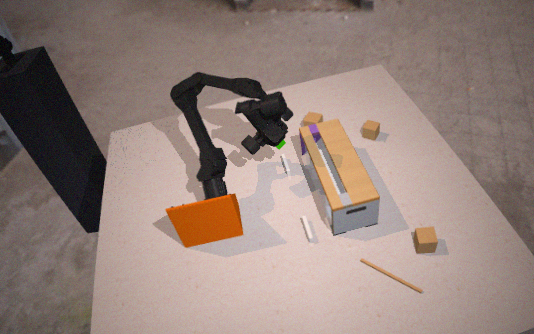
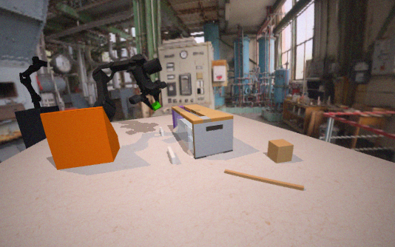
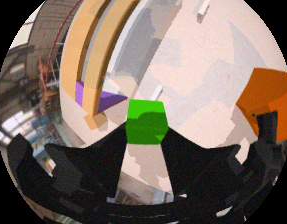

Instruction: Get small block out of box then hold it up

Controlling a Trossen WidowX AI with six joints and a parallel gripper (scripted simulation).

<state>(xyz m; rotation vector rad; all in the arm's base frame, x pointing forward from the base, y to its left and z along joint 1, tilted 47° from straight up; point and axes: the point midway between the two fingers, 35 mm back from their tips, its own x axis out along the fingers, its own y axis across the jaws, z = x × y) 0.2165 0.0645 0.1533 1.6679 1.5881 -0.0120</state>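
The green block is 10 mm to the right of my gripper tip and 10 mm above it. The rest, counted from my gripper tip: box 140 mm ahead, 120 mm to the right, 80 mm below; thin wooden stick 260 mm ahead, 480 mm to the right, 130 mm below.
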